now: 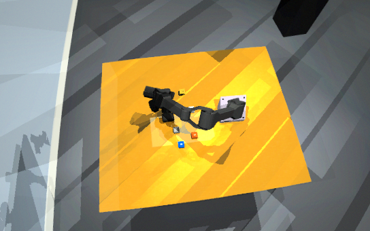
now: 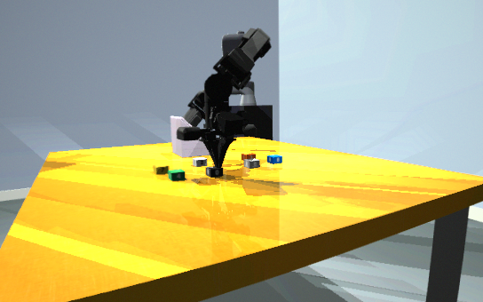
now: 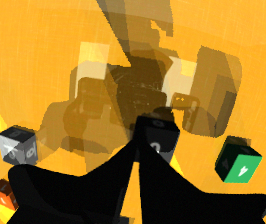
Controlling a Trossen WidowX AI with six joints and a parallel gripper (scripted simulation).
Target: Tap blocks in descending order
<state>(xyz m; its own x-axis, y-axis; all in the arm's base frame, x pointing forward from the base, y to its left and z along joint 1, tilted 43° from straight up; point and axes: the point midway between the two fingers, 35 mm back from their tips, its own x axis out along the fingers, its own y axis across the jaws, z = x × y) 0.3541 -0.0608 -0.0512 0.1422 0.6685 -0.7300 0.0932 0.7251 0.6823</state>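
Right now the black block is 10 mm to the right of my gripper tip and 10 mm below it. The rest, counted from my gripper tip: grey block 120 mm to the left, 20 mm behind, 10 mm below; then green block 100 mm to the right, 20 mm behind, 10 mm below; then white block 130 mm behind, 20 mm to the left, 10 mm below.
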